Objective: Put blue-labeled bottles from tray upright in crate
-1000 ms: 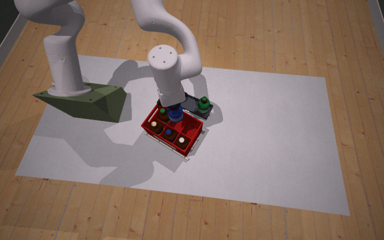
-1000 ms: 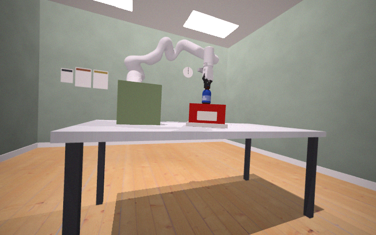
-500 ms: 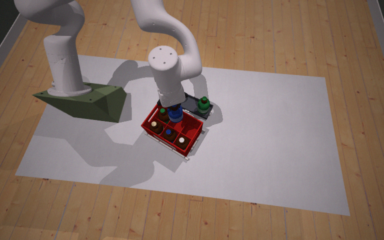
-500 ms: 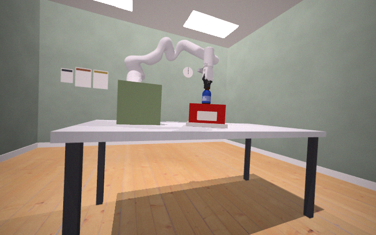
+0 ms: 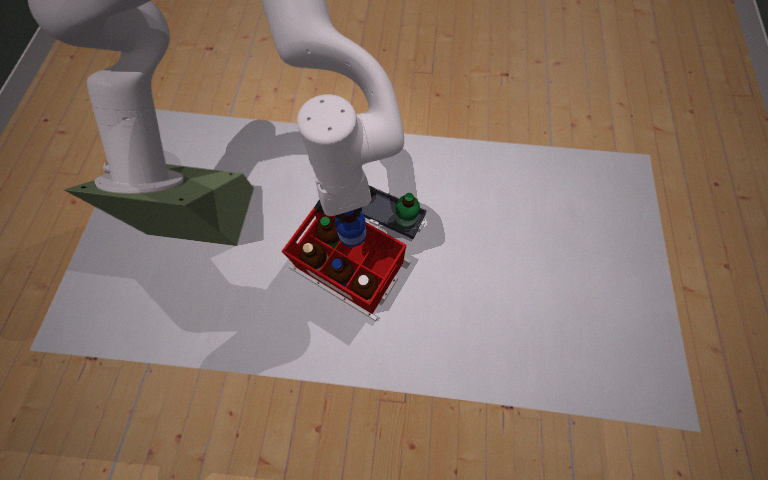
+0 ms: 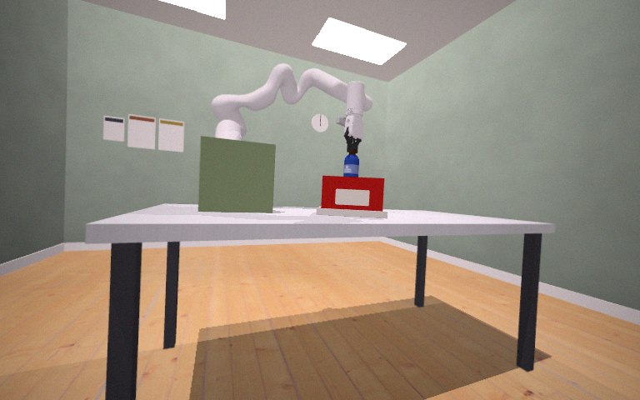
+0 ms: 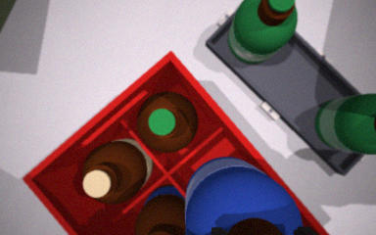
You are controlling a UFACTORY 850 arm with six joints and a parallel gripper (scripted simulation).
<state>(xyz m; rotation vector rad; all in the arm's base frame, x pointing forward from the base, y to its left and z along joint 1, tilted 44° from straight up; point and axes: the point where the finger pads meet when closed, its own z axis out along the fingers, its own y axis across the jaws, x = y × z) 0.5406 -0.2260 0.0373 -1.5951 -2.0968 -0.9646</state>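
The blue-labeled bottle lies 70 mm below my hand. Round my hand: red crate (20 mm behind, 40 mm to the right, 240 mm below); green bottle (10 mm behind, 200 mm to the left, 240 mm below); dark tray (70 mm ahead, 150 mm to the left, 310 mm below).
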